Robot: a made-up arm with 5 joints.
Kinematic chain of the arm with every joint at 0, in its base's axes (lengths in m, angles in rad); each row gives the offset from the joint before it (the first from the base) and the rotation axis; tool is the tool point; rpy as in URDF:
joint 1: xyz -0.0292 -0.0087 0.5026 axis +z
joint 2: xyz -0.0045 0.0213 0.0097 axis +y
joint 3: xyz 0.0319 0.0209 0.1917 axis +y
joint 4: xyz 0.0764 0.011 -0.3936 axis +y
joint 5: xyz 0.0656 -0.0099 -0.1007 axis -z
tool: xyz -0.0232 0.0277 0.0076 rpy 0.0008 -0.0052 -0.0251
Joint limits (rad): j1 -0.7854..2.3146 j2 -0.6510..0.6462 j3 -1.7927..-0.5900 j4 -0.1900..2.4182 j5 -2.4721..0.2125
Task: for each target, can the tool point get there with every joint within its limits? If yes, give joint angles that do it. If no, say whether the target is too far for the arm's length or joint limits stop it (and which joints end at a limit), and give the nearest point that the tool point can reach.
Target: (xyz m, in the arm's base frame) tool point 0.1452 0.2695 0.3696
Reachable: yes | joints 0.9152 0.4541 -1.1343 2.1245 -1.2121
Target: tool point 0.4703 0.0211 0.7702
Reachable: yes | joints -0.0081 -0.1135 -1.4276 0.2981 -1.1383
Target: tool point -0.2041 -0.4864 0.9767
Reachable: no: joint limits stop it (at a limit: joint 1) | nearest point 0.1273 -0.1550 0.9767 | short by 0.469 m
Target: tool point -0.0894 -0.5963 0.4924
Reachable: no: joint limits stop it (at a limit: joint 1) | nearest point 0.2396 -0.2673 0.4924 | short by 0.465 m
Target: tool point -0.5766 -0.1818 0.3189
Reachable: no: joint limits stop it (at a limit: joint 1, joint 5) | nearest point -0.2493 0.1193 0.3189 | short by 0.445 m
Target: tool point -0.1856 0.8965 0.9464
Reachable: no: too far | nearest point -0.1281 0.5640 0.7877 | short by 0.373 m
